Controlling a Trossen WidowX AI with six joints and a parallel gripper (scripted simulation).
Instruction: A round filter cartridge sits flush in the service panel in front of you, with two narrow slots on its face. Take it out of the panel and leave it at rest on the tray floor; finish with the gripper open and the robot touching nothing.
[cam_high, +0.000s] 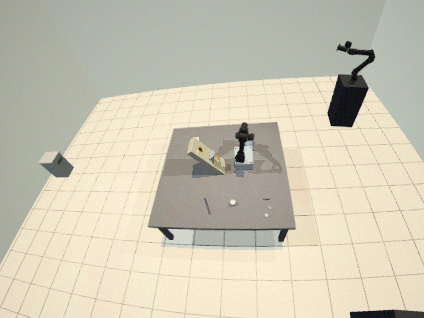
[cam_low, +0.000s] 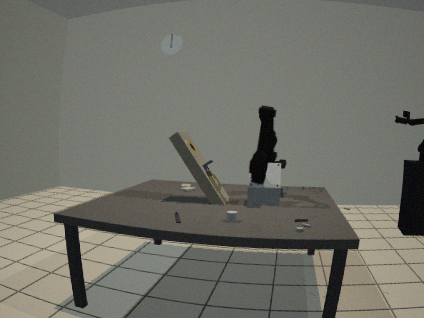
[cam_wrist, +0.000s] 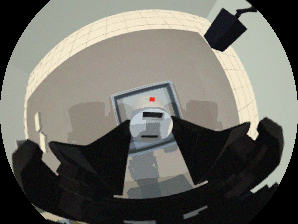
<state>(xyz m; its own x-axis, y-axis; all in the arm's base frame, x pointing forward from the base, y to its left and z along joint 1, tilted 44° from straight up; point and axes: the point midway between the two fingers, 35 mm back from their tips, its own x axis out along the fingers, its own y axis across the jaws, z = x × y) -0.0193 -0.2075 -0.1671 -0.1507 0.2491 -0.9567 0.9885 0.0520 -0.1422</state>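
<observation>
My gripper tip is 1 cm past the grey square tray, 1 cm to the left of it and 11 cm above it. The rest, counted from my gripper tip: round white filter cartridge right at my gripper tip.
</observation>
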